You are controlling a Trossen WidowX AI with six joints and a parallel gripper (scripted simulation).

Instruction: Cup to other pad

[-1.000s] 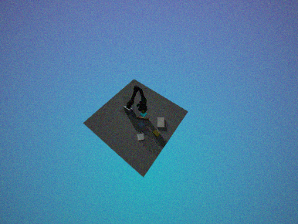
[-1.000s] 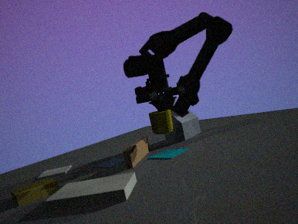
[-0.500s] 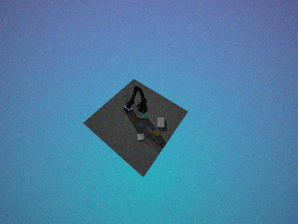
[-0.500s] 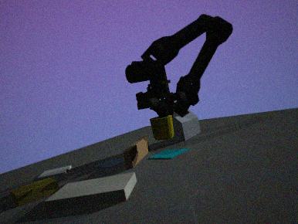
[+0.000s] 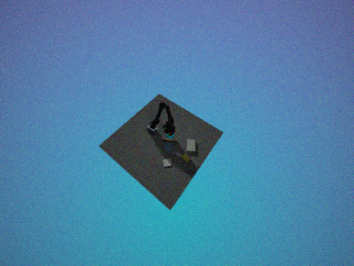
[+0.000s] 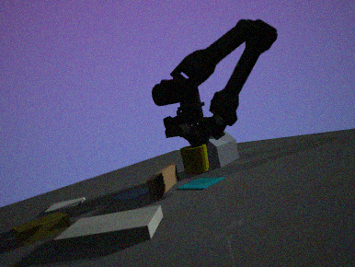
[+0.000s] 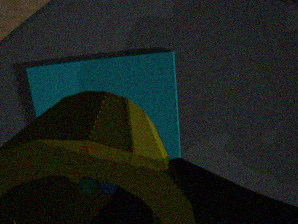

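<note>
The teal pad lies 3 cm ahead of my gripper tip and 8 cm below it. From my gripper tip the other things lie so: blue marble: 3 cm ahead, 1 cm to the left, 2 cm below; yellow cup: 2 cm ahead; wooden block: 6 cm ahead, 10 cm to the right, 5 cm below.
</note>
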